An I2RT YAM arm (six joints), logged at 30 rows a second.
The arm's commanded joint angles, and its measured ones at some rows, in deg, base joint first. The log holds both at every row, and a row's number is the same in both.
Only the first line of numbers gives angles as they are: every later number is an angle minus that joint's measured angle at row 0.
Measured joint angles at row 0:
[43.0 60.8 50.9 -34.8 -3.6 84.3]
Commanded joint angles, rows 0 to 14:
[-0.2 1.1 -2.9 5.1 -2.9 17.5]
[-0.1 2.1 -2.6 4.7 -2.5 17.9]
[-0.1 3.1 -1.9 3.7 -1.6 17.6]
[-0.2 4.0 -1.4 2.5 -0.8 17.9]
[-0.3 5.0 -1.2 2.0 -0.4 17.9]
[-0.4 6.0 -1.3 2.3 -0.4 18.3]
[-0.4 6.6 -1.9 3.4 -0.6 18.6]
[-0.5 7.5 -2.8 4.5 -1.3 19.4]
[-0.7 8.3 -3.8 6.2 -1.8 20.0]
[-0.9 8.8 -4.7 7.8 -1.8 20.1]
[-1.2 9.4 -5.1 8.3 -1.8 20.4]
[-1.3 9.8 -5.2 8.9 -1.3 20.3]
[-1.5 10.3 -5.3 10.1 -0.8 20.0]
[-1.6 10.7 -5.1 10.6 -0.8 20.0]
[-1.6 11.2 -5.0 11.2 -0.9 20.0]
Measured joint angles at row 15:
[-1.3 9.9 -4.9 8.1 -1.6 17.8]
